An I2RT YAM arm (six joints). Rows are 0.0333 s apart.
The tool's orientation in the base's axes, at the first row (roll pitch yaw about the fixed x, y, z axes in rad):
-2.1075 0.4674 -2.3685
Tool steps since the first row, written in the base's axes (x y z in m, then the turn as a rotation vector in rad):
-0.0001 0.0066 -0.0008 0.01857 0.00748 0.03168
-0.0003 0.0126 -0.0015 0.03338 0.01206 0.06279
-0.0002 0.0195 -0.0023 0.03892 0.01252 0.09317
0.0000 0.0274 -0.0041 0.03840 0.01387 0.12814
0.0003 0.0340 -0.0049 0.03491 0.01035 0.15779
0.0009 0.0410 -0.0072 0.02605 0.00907 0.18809
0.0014 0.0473 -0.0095 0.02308 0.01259 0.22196
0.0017 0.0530 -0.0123 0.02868 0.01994 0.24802
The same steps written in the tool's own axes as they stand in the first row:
-0.0037 0.0048 -0.0027 -0.03080 -0.02103 -0.00365
-0.0070 0.0092 -0.0053 -0.05714 -0.04317 -0.00860
-0.0110 0.0142 -0.0080 -0.07465 -0.06663 -0.01844
-0.0152 0.0206 -0.0106 -0.09092 -0.09255 -0.03541
-0.0192 0.0254 -0.0130 -0.09985 -0.11726 -0.05002
-0.0229 0.0315 -0.0146 -0.10705 -0.14062 -0.07005
-0.0261 0.0373 -0.0161 -0.12260 -0.16413 -0.08938
-0.0286 0.0430 -0.0172 -0.14251 -0.17989 -0.10033

